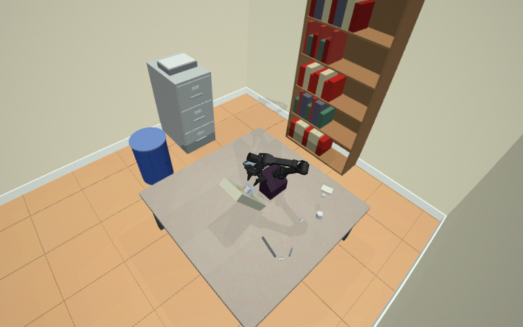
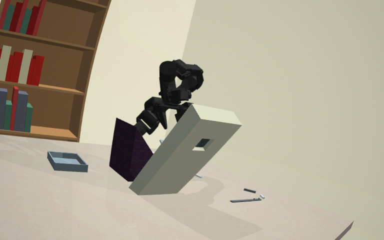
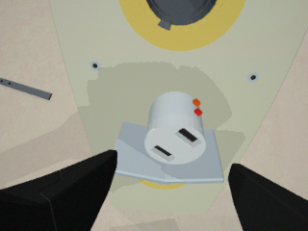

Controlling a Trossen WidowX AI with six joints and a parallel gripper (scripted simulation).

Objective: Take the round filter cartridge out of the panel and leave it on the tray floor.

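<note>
Right now my gripper tip is 30 mm short of the round filter cartridge and 40 mm above it. Round my gripper tip: cream block (580 mm behind, 290 mm to the left, 240 mm below); then blue-grey tray (300 mm behind, 290 mm to the right, 240 mm below).
</note>
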